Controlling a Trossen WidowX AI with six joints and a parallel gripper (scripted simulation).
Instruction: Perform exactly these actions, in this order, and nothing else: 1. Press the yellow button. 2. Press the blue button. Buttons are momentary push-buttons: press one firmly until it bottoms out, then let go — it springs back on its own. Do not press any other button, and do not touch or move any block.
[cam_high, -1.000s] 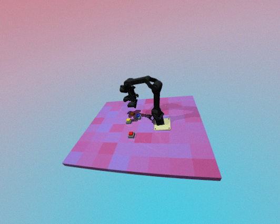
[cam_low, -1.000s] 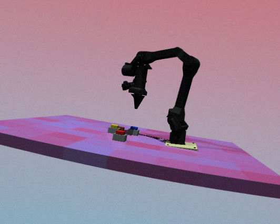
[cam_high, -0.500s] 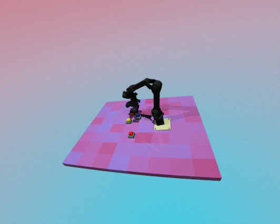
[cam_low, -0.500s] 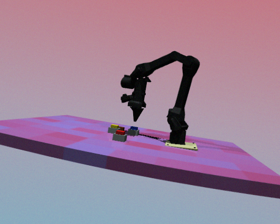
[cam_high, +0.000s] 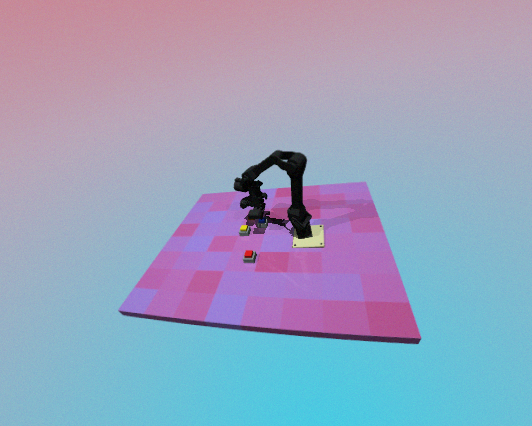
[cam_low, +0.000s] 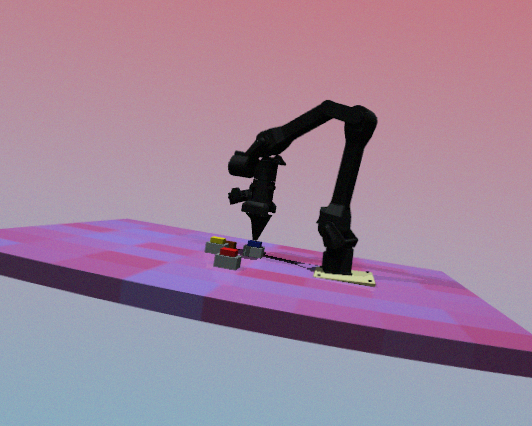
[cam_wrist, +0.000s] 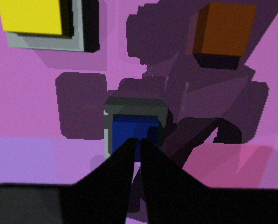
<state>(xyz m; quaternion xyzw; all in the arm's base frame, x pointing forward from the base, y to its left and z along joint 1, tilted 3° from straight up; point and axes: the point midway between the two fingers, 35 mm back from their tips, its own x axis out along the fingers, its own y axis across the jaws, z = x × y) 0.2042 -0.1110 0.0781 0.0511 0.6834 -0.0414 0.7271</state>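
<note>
Now: gripper tip 10 mm above the blue button. The rest, counted from my gripper tip: red button: 230 mm to the left, 40 mm ahead, 10 mm below; yellow button: 90 mm ahead, 50 mm to the left, 10 mm below.
</note>
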